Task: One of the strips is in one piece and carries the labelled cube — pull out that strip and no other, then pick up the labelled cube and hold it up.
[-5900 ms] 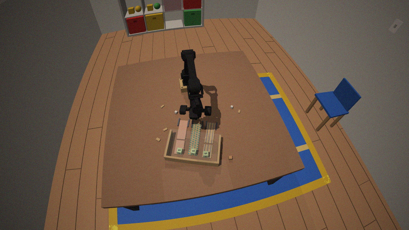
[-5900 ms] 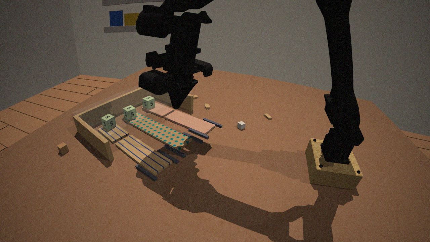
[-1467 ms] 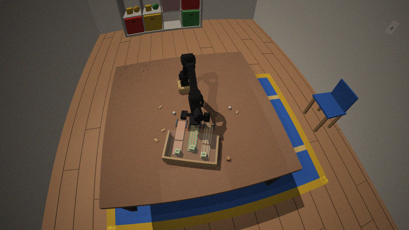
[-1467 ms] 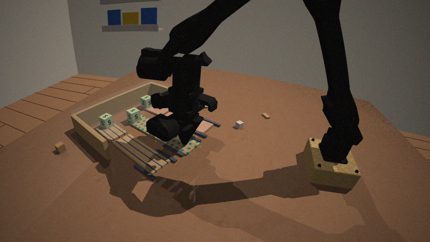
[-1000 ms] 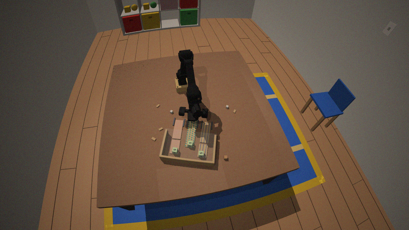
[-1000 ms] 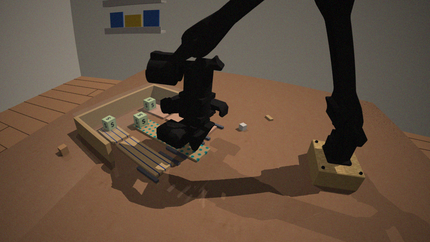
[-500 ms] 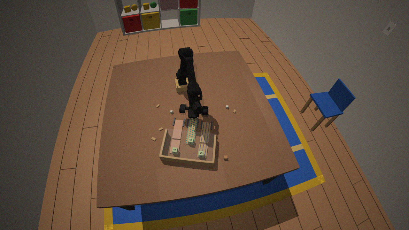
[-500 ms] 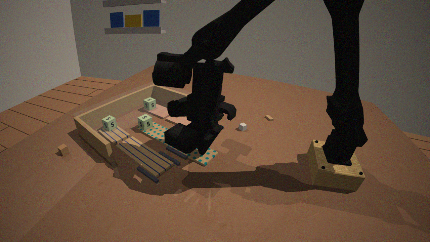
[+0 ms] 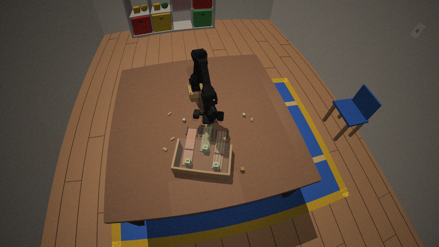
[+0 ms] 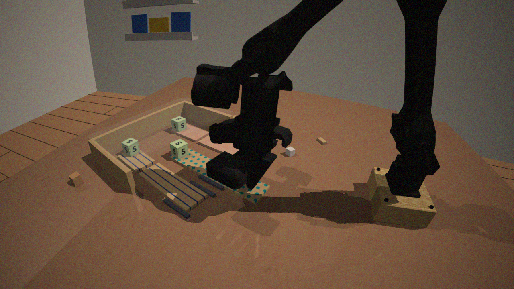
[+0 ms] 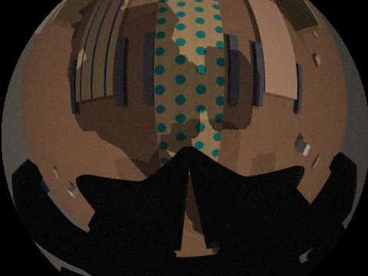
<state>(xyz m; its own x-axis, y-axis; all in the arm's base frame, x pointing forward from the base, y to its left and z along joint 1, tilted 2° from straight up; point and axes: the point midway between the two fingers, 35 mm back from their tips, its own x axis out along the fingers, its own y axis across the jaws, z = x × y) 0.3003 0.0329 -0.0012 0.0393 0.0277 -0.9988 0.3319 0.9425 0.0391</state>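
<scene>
The teal-dotted strip is 90 mm ahead of my gripper tip and 30 mm to the right of it.
</scene>
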